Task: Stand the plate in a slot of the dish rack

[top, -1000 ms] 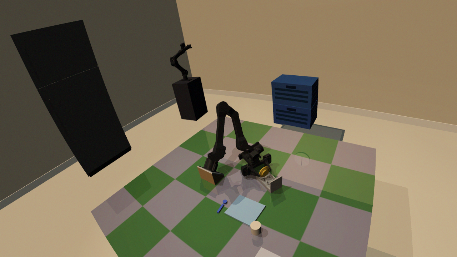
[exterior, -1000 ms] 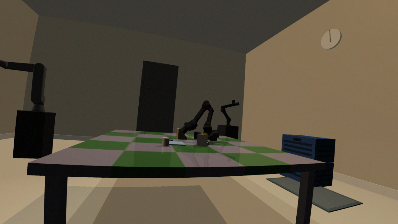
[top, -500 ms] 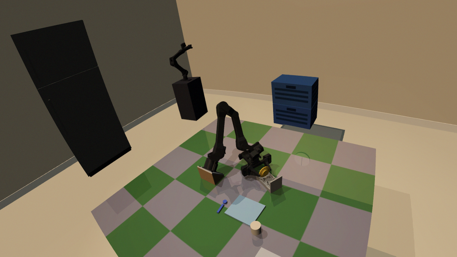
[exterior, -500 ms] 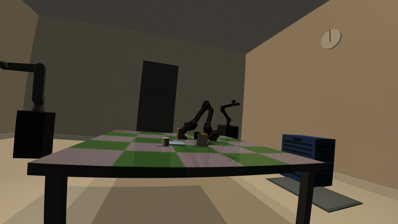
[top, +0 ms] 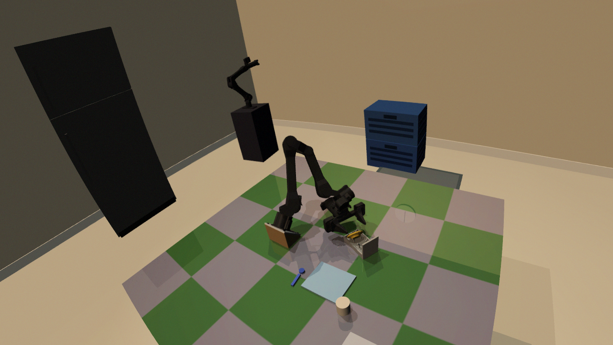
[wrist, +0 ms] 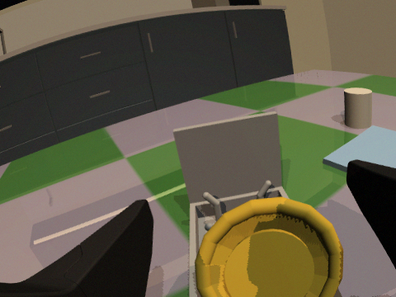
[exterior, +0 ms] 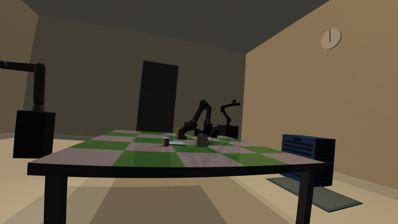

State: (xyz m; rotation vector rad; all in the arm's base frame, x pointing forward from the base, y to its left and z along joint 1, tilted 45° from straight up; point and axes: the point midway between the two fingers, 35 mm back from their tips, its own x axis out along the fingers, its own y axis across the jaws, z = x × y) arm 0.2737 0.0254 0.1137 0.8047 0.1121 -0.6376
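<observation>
The yellow plate lies 1 cm behind my gripper tip and 4 cm below it. Also, from my gripper tip: beige dish rack 2 cm ahead, 1 cm to the right, 5 cm below; blue spoon 14 cm behind, 23 cm to the right, 7 cm below; light blue mat 3 cm behind, 22 cm to the right, 7 cm below.
</observation>
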